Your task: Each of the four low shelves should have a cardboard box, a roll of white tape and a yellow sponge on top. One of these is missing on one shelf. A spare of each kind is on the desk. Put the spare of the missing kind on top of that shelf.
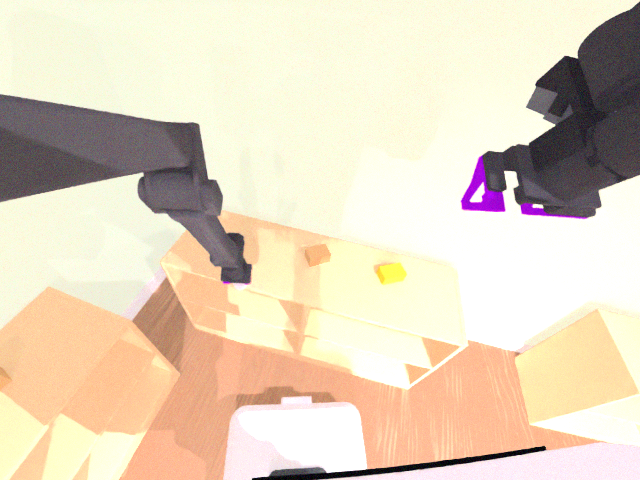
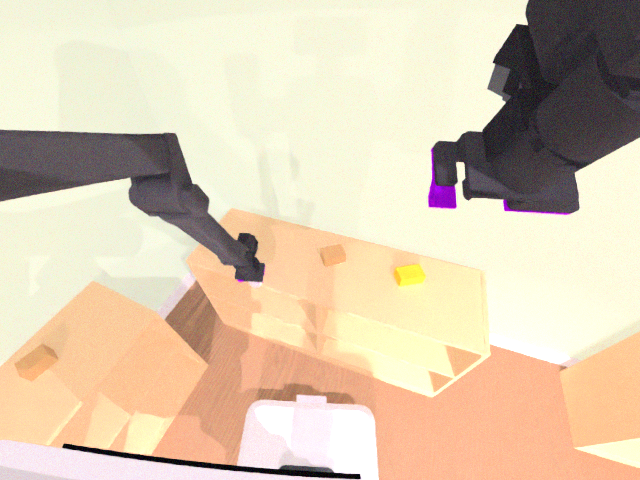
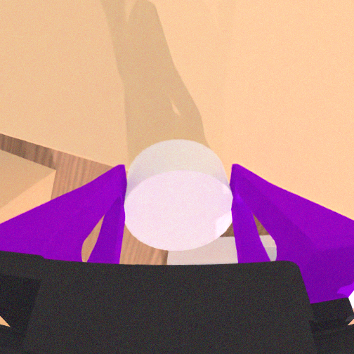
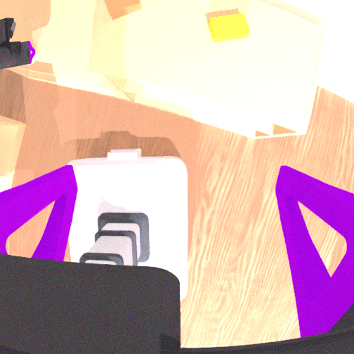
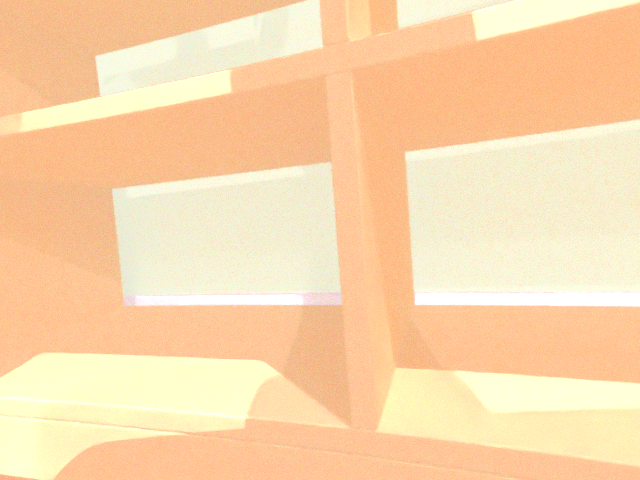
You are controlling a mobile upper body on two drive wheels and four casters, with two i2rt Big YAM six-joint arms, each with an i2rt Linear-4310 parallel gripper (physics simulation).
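Frame: origin at the left arm's base, x right, y back, z down, level; metres.
Seen in the pictures: left gripper, fingertip midpoint: (image 1: 240,279) (image 2: 256,277); right gripper, fingertip midpoint: (image 1: 492,207) (image 2: 467,203).
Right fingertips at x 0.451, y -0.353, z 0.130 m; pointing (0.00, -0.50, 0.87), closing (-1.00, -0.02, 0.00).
Offsets run from my right fingertips to a thing's top centre. Level surfaces: height alone.
A low wooden shelf @[dz +0.670 m] (image 1: 356,289) (image 2: 372,294) (image 4: 170,65) stands in front. On its top are a cardboard box @[dx -0.155, dy -0.444, dz +0.620 m] (image 1: 317,255) (image 2: 333,255) (image 4: 123,7) near the middle and a yellow sponge @[dx +0.148, dy -0.357, dz +0.625 m] (image 1: 391,273) (image 2: 409,275) (image 4: 229,27) to the right. My left gripper (image 1: 236,283) (image 2: 251,281) (image 3: 178,175) is shut on a roll of white tape (image 3: 178,210), held upright over the left part of the shelf top, by its front edge. The gap below the roll is hard to judge. My right gripper (image 1: 511,209) (image 4: 176,176) is open and empty, high to the right of the shelf.
Another low shelf (image 1: 67,346) (image 2: 113,335) stands at the left, with a cardboard box @[dx -1.123, dy +0.064, dz +0.620 m] (image 2: 36,362) on top. A third shelf (image 1: 573,366) (image 2: 604,387) stands at the right. My white base (image 1: 330,428) (image 2: 346,428) (image 4: 165,190) is close in front of the middle shelf.
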